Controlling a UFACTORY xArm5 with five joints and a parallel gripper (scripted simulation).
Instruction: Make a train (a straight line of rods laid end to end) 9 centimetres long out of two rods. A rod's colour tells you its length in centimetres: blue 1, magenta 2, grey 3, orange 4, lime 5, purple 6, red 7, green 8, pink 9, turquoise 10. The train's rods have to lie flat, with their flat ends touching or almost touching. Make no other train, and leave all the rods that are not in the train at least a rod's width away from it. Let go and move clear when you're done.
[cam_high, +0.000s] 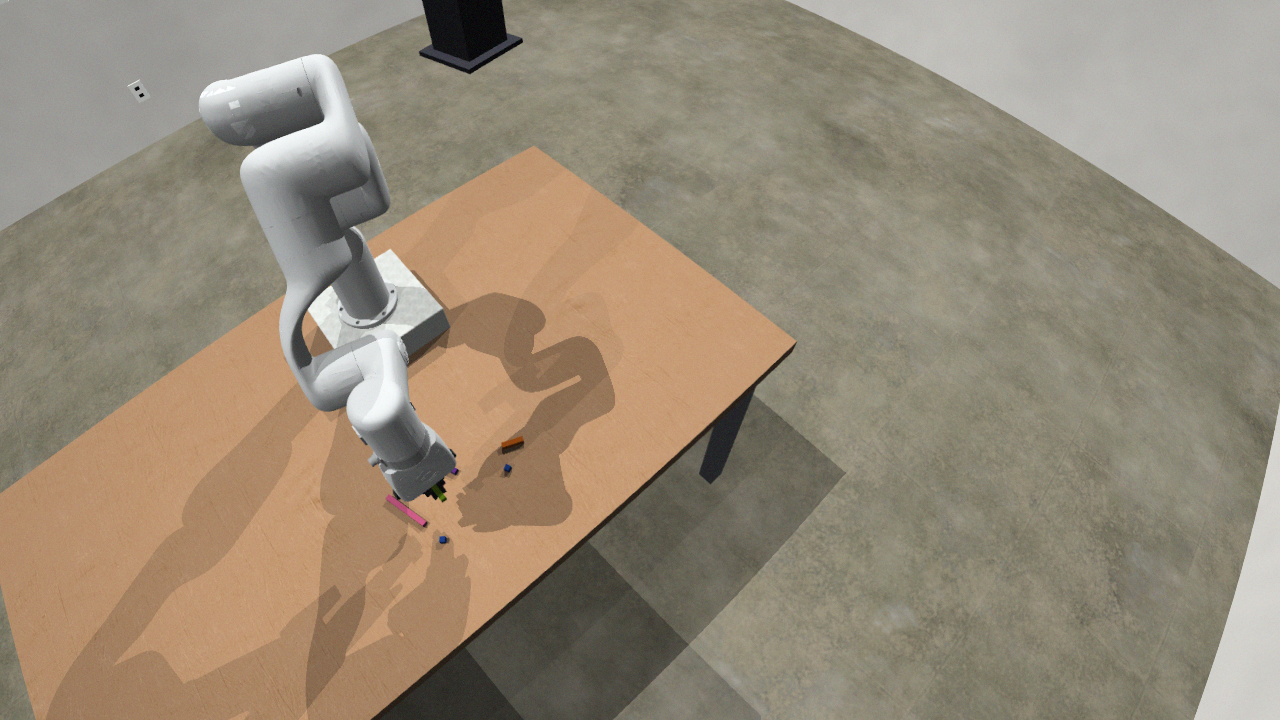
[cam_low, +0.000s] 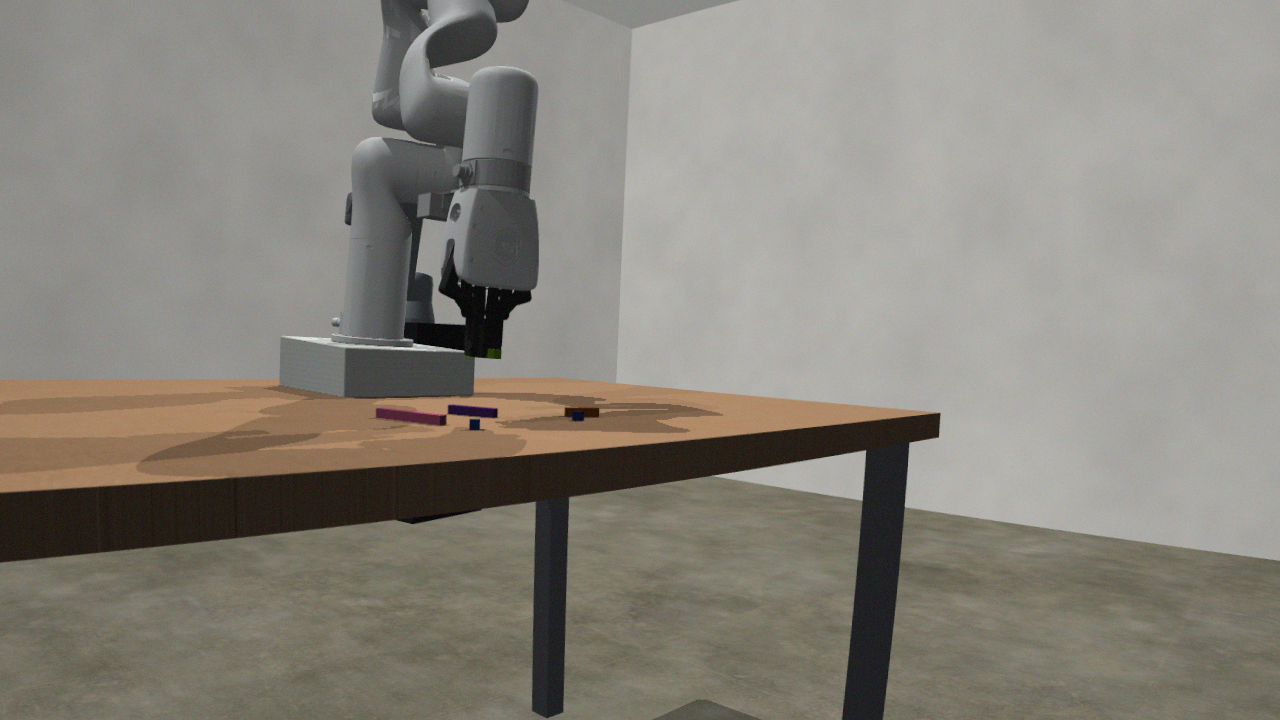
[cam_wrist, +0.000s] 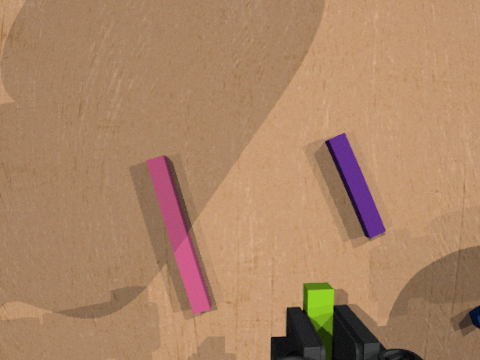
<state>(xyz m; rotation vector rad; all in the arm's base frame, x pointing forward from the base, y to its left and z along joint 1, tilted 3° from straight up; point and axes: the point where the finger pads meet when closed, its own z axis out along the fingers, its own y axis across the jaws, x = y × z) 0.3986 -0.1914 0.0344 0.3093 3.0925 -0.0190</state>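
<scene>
The orange rod is 2 cm ahead of my hand, 16 cm to the left of it and 8 cm below it. From my hand the other things lie so: pink rod (5 cm behind, 6 cm to the right, 8 cm below); purple rod (5 cm behind, 5 cm to the left, 8 cm below); lime rod (2 cm below).
</scene>
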